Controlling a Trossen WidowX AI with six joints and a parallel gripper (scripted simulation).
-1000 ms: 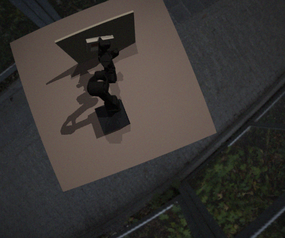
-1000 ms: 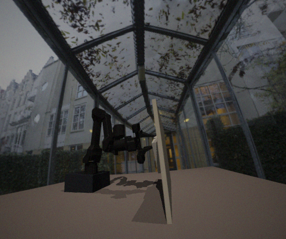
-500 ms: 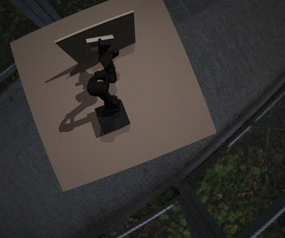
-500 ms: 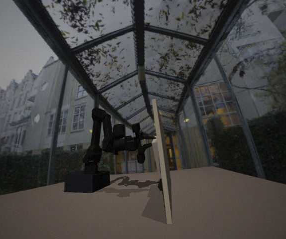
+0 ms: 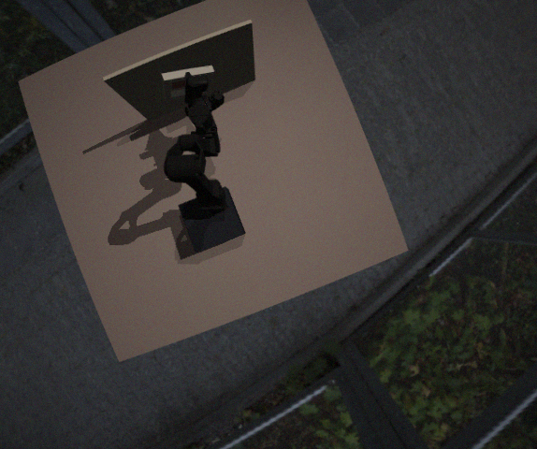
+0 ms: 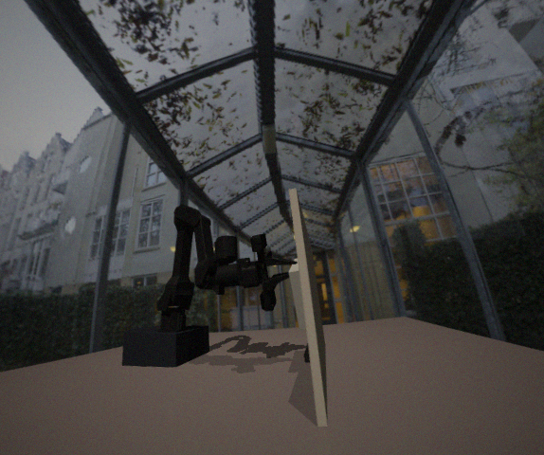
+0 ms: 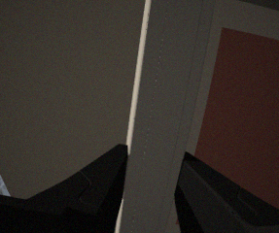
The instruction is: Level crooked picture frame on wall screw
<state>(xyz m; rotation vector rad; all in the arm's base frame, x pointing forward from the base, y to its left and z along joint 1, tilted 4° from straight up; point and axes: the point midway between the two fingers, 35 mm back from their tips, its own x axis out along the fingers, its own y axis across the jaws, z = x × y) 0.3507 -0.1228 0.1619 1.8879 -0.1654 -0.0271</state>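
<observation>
The picture frame lies 10 mm ahead of my gripper tip, 10 mm to the left of it and 50 mm below it. Also, from my gripper tip: wall panel: 20 mm ahead, 10 mm to the right, 70 mm below.
</observation>
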